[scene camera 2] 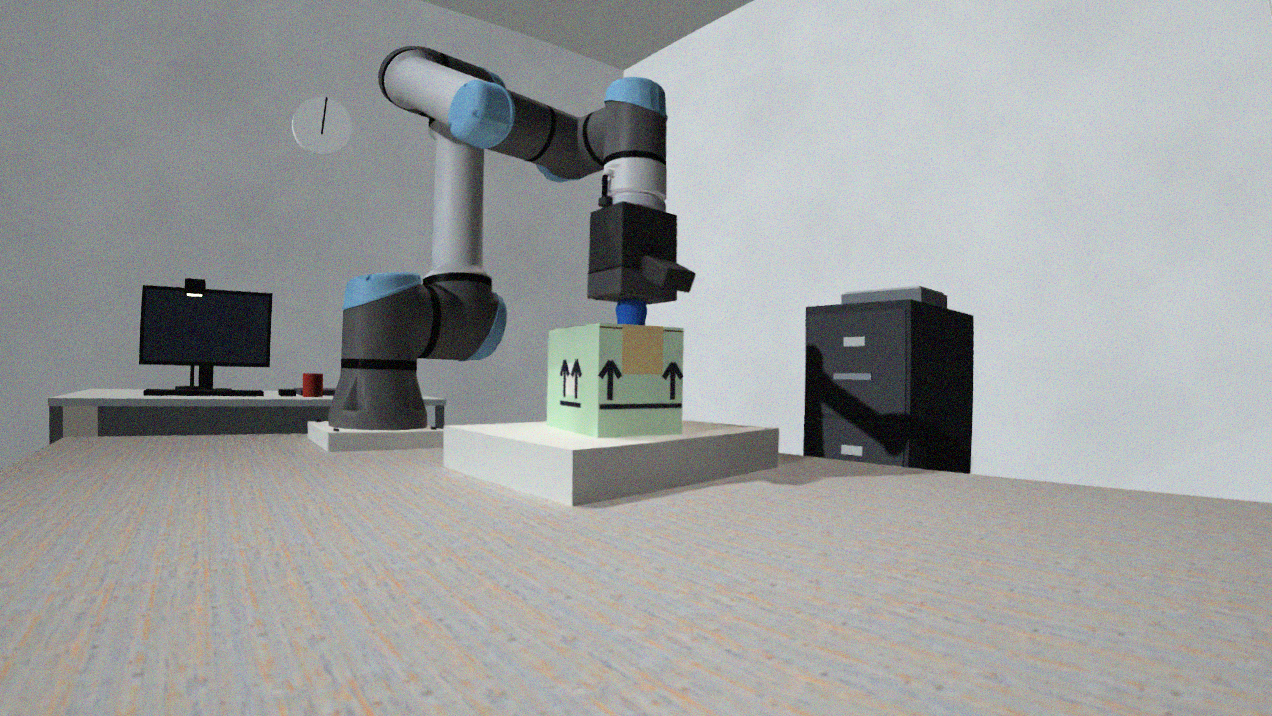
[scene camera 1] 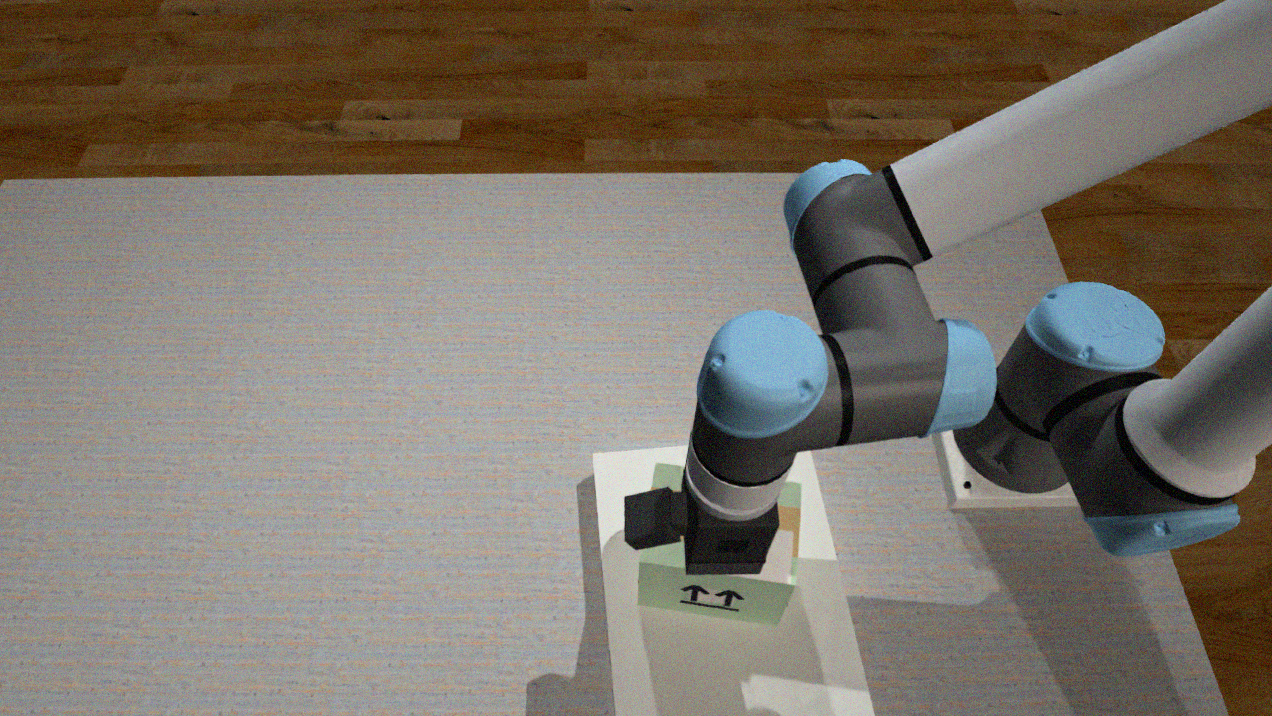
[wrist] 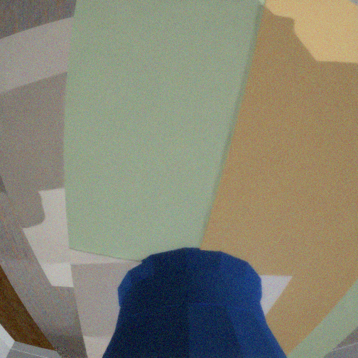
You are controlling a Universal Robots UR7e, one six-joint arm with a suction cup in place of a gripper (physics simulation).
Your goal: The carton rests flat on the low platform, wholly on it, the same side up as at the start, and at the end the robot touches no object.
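The pale green carton with a tan tape strip stands upright, its printed arrows pointing up. It is at the low white platform, within its edges as far as shows. Its underside is at or very close to the platform top; a small gap cannot be ruled out. My gripper's blue suction cup is pressed on the carton's top face and holds it. In scene camera 1 the cup is hidden under the black gripper body.
The platform lies on the large table. My arm's base plate stands near the platform. Behind the table are a desk with a monitor and a red mug, and a dark filing cabinet.
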